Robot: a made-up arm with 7 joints. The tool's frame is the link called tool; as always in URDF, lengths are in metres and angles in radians.
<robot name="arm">
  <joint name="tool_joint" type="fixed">
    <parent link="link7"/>
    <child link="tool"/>
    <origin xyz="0 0 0" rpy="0 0 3.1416"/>
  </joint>
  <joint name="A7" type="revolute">
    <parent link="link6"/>
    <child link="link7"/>
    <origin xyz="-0.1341 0 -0.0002" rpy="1.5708 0 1.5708"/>
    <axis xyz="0 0 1"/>
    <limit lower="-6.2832" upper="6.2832"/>
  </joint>
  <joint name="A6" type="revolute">
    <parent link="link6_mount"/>
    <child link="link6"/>
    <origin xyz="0 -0.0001 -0.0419" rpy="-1.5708 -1.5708 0"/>
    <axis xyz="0 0 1"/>
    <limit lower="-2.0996" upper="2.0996"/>
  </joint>
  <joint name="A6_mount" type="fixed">
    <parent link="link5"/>
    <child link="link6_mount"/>
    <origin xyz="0 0 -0.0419" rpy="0 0 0"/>
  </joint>
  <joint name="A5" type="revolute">
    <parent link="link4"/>
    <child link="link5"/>
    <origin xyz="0.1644 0 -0.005" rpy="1.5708 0 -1.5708"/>
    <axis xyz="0 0 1"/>
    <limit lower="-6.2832" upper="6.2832"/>
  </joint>
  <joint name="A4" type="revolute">
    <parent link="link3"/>
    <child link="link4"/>
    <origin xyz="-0.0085 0 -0.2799" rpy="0 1.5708 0"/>
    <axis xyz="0 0 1"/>
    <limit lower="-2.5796" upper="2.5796"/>
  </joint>
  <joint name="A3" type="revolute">
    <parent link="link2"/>
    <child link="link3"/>
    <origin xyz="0 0.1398 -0.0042" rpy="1.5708 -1.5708 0"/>
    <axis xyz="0 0 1"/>
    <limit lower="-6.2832" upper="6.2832"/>
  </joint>
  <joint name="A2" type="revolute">
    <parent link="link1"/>
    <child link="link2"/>
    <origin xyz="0 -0.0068 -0.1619" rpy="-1.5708 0 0"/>
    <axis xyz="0 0 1"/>
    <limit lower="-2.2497" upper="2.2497"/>
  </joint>
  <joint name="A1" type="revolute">
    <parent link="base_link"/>
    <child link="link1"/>
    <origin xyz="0 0 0.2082" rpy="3.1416 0 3.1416"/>
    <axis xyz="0 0 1"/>
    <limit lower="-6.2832" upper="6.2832"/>
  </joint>
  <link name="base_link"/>
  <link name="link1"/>
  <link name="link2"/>
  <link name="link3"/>
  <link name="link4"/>
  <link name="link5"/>
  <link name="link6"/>
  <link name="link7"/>
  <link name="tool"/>
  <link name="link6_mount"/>
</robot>
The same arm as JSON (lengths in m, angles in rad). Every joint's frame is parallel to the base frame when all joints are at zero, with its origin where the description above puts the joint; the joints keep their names.
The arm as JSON. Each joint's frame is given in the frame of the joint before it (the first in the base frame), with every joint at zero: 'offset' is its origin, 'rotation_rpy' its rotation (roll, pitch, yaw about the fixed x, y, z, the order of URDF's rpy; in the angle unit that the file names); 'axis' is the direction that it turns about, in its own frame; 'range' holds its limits. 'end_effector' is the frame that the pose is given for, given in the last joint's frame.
{
  "length_unit": "m",
  "angle_unit": "rad",
  "chain": [
    {
      "id": "A1",
      "offset": [
        0.0,
        0.0,
        0.2082
      ],
      "rotation_rpy": [
        0.0,
        0.0,
        0.0
      ],
      "axis": [
        0.0,
        0.0,
        -1.0
      ],
      "range": [
        -6.2832,
        6.2832
      ]
    },
    {
      "id": "A2",
      "offset": [
        0.0,
        -0.0068,
        0.1619
      ],
      "rotation_rpy": [
        0.0,
        0.0,
        0.0
      ],
      "axis": [
        0.0,
        1.0,
        0.0
      ],
      "range": [
        -2.2497,
        2.2497
      ]
    },
    {
      "id": "A3",
      "offset": [
        0.0,
        -0.0042,
        0.1398
      ],
      "rotation_rpy": [
        0.0,
        0.0,
        0.0
      ],
      "axis": [
        0.0,
        0.0,
        -1.0
      ],
      "range": [
        -6.2832,
        6.2832
      ]
    },
    {
      "id": "A4",
      "offset": [
        0.0,
        -0.0085,
        0.2799
      ],
      "rotation_rpy": [
        0.0,
        0.0,
        0.0
      ],
      "axis": [
        0.0,
        1.0,
        0.0
      ],
      "range": [
        -2.5796,
        2.5796
      ]
    },
    {
      "id": "A5",
      "offset": [
        0.0,
        -0.005,
        0.1644
      ],
      "rotation_rpy": [
        0.0,
        0.0,
        0.0
      ],
      "axis": [
        0.0,
        0.0,
        -1.0
      ],
      "range": [
        -6.2832,
        6.2832
      ]
    },
    {
      "id": "A6",
      "offset": [
        0.0,
        -0.0001,
        0.0838
      ],
      "rotation_rpy": [
        0.0,
        0.0,
        0.0
      ],
      "axis": [
        0.0,
        1.0,
        0.0
      ],
      "range": [
        -2.0996,
        2.0996
      ]
    },
    {
      "id": "A7",
      "offset": [
        0.0,
        -0.0002,
        0.1341
      ],
      "rotation_rpy": [
        0.0,
        0.0,
        0.0
      ],
      "axis": [
        0.0,
        0.0,
        -1.0
      ],
      "range": [
        -6.2832,
        6.2832
      ]
    }
  ],
  "end_effector": {
    "offset": [
      0.0,
      0.0,
      0.0
    ],
    "rotation_rpy": [
      3.1416,
      0.0,
      0.0
    ]
  }
}

